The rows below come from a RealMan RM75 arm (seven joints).
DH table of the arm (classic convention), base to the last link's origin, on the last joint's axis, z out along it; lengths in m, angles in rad. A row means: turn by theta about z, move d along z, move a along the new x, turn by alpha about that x. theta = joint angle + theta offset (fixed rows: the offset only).
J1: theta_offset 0, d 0.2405, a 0, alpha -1.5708
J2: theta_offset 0, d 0, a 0, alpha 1.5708
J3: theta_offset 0, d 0.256, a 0, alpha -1.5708
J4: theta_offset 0, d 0, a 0, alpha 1.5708
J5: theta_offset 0, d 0.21, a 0, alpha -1.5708
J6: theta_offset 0, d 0, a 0, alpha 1.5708
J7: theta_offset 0, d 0.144, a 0, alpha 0
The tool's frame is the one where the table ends.
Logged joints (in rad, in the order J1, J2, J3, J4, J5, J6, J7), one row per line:
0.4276, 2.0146, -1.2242, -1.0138, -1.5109, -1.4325, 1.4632
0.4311, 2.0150, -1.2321, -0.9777, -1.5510, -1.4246, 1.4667
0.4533, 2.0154, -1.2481, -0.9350, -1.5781, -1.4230, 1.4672
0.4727, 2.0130, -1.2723, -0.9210, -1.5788, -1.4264, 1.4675
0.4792, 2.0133, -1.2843, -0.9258, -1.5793, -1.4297, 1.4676
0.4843, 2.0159, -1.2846, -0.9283, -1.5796, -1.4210, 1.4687
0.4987, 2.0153, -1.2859, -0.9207, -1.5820, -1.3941, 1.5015
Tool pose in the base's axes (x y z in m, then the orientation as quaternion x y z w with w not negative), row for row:
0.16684, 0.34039, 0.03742, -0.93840, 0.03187, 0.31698, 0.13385
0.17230, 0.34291, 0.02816, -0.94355, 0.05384, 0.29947, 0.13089
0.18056, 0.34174, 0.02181, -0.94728, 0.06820, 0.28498, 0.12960
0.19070, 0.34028, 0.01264, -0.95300, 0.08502, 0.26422, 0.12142
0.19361, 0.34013, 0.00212, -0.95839, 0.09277, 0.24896, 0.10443
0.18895, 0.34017, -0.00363, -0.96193, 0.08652, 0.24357, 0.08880
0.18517, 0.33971, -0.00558, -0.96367, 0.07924, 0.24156, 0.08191
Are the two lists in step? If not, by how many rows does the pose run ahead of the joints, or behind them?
The pose runs 2 rows behind the joints: the pose in row i belongs to the joints in row i - 2.
